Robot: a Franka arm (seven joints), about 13 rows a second.
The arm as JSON. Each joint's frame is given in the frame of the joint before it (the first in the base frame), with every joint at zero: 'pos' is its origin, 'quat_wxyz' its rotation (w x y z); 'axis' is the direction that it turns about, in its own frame. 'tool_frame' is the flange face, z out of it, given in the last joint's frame.
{
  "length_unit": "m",
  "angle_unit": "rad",
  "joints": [
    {
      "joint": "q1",
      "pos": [
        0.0,
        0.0,
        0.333
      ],
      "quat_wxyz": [
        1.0,
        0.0,
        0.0,
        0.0
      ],
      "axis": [
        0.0,
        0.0,
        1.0
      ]
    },
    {
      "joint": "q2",
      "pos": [
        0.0,
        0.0,
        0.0
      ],
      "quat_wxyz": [
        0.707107,
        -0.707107,
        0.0,
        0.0
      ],
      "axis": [
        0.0,
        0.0,
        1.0
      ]
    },
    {
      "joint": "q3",
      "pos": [
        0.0,
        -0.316,
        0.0
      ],
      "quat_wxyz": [
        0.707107,
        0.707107,
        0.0,
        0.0
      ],
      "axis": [
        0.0,
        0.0,
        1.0
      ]
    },
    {
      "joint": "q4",
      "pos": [
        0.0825,
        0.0,
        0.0
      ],
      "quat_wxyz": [
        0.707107,
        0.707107,
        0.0,
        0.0
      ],
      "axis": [
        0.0,
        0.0,
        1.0
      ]
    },
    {
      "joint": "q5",
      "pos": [
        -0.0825,
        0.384,
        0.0
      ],
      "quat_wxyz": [
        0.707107,
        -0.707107,
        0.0,
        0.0
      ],
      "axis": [
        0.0,
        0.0,
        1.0
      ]
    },
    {
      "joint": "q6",
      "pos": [
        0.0,
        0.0,
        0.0
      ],
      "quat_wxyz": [
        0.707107,
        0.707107,
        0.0,
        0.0
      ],
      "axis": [
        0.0,
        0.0,
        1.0
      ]
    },
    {
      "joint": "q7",
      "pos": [
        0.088,
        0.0,
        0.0
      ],
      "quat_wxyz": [
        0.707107,
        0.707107,
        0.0,
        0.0
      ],
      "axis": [
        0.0,
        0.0,
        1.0
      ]
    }
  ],
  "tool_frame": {
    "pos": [
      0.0,
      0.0,
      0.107
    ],
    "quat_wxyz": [
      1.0,
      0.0,
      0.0,
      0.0
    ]
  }
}
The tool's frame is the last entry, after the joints.
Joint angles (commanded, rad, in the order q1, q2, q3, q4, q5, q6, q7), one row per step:
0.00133, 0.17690, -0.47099, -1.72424, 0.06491, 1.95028, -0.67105
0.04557, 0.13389, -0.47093, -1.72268, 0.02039, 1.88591, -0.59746
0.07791, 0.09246, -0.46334, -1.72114, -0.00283, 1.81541, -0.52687
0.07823, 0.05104, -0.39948, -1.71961, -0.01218, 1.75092, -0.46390
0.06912, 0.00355, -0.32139, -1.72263, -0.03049, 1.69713, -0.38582
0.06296, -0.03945, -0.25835, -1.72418, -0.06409, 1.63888, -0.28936
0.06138, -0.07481, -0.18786, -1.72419, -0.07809, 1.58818, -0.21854
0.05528, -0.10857, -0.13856, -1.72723, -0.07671, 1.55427, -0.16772
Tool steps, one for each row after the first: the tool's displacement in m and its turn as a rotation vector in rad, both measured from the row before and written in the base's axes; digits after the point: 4 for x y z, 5 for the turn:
-0.0034, 0.0244, 0.0186, -0.00672, 0.02867, -0.01818
-0.0061, 0.0224, 0.0165, 0.01061, 0.02756, -0.02775
-0.0024, 0.0350, 0.0161, 0.01990, 0.01917, 0.00069
-0.0057, 0.0363, 0.0188, 0.00183, 0.01060, -0.00758
-0.0100, 0.0282, 0.0174, -0.02230, 0.01953, -0.03736
-0.0082, 0.0360, 0.0149, -0.01230, 0.01320, -0.00340
-0.0102, 0.0234, 0.0136, -0.00105, -0.00024, -0.00979

